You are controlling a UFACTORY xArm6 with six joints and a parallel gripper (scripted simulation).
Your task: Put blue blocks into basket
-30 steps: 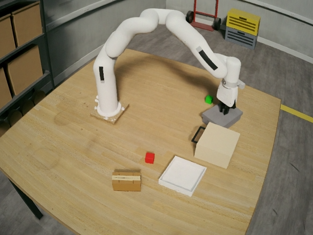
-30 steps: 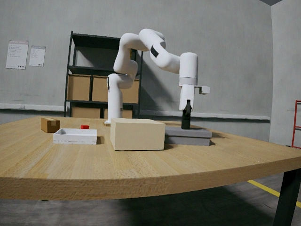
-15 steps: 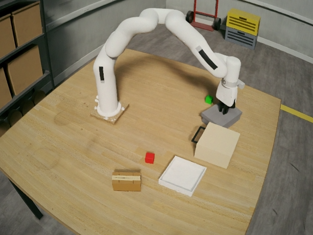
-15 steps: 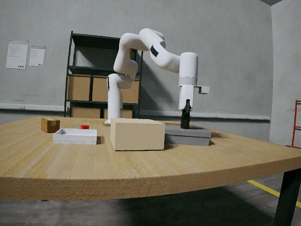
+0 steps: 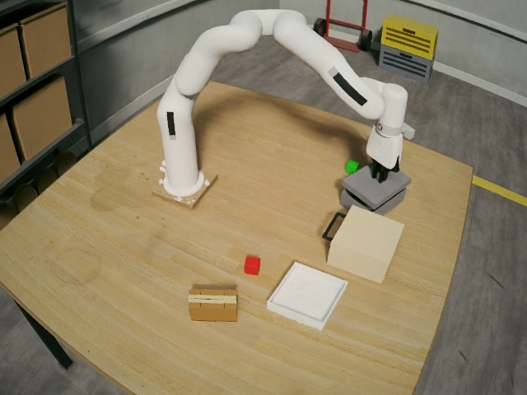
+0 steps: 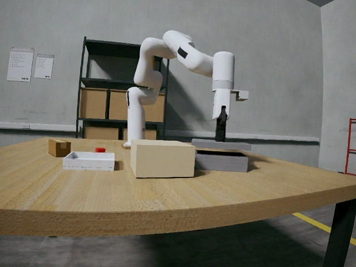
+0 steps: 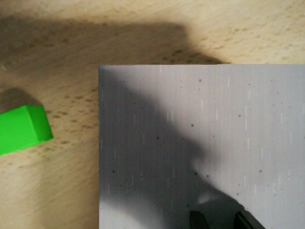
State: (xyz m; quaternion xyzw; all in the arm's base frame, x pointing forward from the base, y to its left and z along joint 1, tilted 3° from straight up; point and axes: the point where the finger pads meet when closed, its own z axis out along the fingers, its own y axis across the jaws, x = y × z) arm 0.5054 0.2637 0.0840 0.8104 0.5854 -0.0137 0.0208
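The metal box is 9 cm below my hand. Also, from my hand: grey lid 3 cm below; light wooden cabinet 21 cm to the right, 7 cm below, 5 cm ahead; white basket 42 cm to the right, 10 cm below.
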